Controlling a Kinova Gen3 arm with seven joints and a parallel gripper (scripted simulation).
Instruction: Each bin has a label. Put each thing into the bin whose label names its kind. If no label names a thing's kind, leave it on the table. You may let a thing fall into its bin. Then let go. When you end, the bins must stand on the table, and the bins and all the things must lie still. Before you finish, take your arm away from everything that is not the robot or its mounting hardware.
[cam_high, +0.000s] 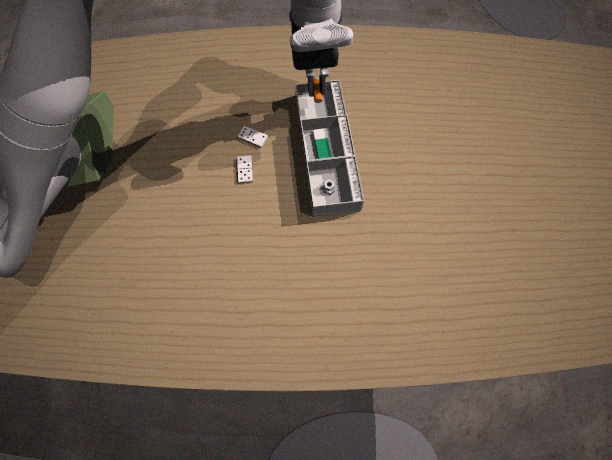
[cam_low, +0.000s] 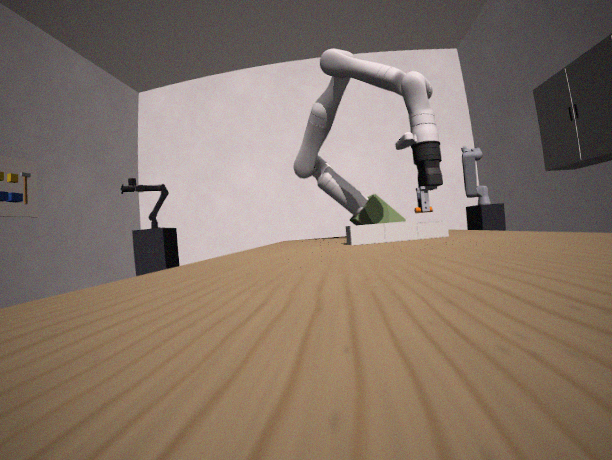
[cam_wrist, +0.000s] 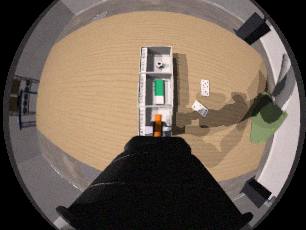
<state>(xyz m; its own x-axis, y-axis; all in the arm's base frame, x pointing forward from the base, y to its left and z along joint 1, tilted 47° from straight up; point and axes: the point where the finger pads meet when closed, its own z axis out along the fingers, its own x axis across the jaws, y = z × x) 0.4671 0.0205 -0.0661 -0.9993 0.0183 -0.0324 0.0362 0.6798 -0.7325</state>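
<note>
Now: hand 8 cm to the left of the green block and 7 cm above it. Also, from my hand: orange battery (1 cm below).
</note>
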